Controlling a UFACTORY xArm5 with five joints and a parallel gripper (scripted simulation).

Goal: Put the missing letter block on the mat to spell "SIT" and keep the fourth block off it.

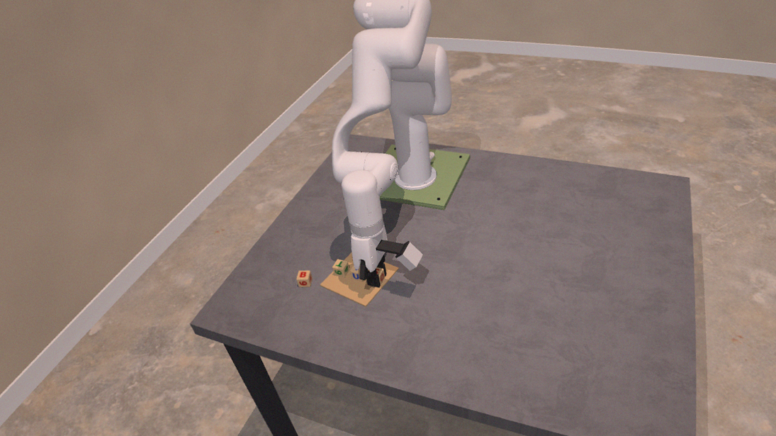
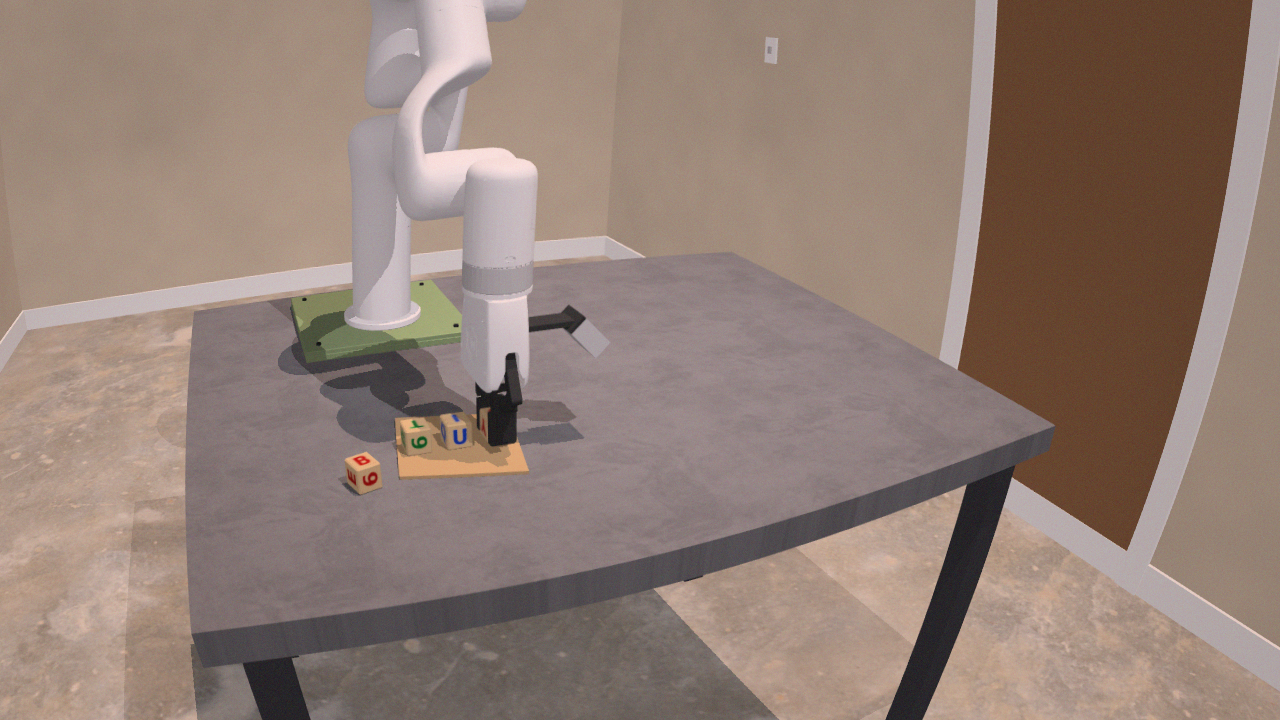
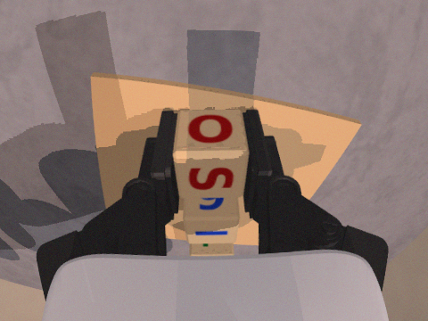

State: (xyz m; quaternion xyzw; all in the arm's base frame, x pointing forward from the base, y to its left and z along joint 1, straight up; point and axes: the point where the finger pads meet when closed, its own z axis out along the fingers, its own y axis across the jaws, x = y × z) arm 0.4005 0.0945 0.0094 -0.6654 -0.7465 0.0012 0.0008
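Right now the wooden block is 1 cm below my hand. Also, from my hand: tan mat (1 cm ahead, 5 cm to the right, 2 cm below); red B block (8 cm ahead, 16 cm to the right, 1 cm below).
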